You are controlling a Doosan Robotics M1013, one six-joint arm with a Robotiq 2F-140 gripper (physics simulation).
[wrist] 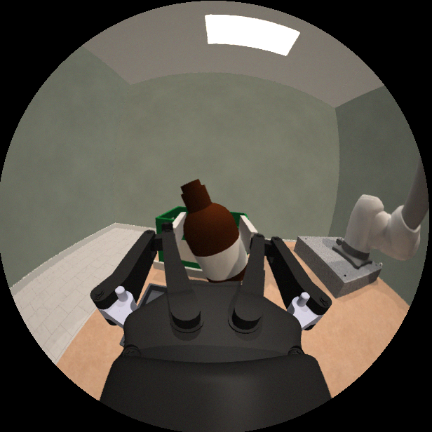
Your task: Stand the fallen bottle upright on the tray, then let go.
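Note:
The brown bottle point(211, 230) with a white label is held between the fingertips of my gripper point(212, 222), which is shut on it. The bottle's neck points up and leans to the left in the view. Its lower end is partly hidden behind the gripper body. The grey tray point(156, 295) shows in part at the lower left, behind the left finger linkage; the rest is hidden by the gripper. Whether the bottle's base touches the tray cannot be seen.
A green crate point(169, 213) stands behind the bottle, partly hidden by it and the fingers. At the right, a white robot arm point(364, 220) stands on a speckled grey block point(325, 257). The wooden table top point(350, 320) extends below it. Pale tiled floor lies at the left.

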